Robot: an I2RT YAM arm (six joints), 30 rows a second.
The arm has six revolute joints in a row. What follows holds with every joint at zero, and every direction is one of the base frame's. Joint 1 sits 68 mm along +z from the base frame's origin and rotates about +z. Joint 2 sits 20 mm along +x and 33.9 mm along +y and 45.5 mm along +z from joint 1 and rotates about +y. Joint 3 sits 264 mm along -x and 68.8 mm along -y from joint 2 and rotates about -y. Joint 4 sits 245 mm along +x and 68.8 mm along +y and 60 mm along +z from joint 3 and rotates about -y. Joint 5 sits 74 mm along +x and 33.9 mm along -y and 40.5 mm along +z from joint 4 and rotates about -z. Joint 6 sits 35.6 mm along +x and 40.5 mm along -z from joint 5 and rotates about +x. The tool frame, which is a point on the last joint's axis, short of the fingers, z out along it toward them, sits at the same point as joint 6; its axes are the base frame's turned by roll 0, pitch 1.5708 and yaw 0 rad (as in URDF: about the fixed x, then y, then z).
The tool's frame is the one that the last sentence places.
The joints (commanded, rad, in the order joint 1, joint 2, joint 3, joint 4, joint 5, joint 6), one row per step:
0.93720 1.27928 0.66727 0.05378 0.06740 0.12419
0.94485 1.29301 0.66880 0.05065 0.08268 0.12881
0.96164 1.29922 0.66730 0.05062 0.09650 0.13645
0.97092 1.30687 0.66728 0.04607 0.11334 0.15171
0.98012 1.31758 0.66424 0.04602 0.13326 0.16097
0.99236 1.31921 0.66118 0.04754 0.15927 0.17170
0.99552 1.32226 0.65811 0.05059 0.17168 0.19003
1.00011 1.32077 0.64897 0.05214 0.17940 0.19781
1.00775 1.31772 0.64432 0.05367 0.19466 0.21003
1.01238 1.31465 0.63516 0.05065 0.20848 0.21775
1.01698 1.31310 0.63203 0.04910 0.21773 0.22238
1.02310 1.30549 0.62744 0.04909 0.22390 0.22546
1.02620 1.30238 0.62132 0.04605 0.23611 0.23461
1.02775 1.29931 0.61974 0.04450 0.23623 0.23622
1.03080 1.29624 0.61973 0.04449 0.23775 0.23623
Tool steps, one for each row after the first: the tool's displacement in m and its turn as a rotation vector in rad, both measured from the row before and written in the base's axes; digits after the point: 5 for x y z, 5 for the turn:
-0.00041 0.00206 -0.00324 -0.01464 0.00535 -0.00772
-0.00312 0.00270 -0.00204 -0.00643 0.00313 0.00106
-0.00135 0.00147 -0.00233 -0.00686 0.00875 -0.01315
-0.00124 0.00142 -0.00366 -0.01254 0.00406 -0.01243
-0.00221 0.00109 -0.00118 -0.00474 -0.00426 -0.01517
-0.00041 0.00016 -0.00144 0.00414 0.00645 -0.01738
-0.00168 -0.00079 -0.00237 -0.00302 0.00407 -0.00614
-0.00183 0.00000 -0.00051 0.00235 -0.00041 -0.01176
-0.00175 -0.00134 -0.00234 -0.00744 0.00238 -0.01100
-0.00119 -0.00019 -0.00070 -0.00278 -0.00039 -0.00554
-0.00195 -0.00046 0.00046 0.00251 -0.00296 -0.00064
-0.00115 -0.00112 -0.00138 -0.00340 0.00204 -0.01201
-0.00067 -0.00031 0.00012 0.00089 0.00085 0.00052
-0.00077 0.00018 0.00075 0.00216 -0.00234 0.00182

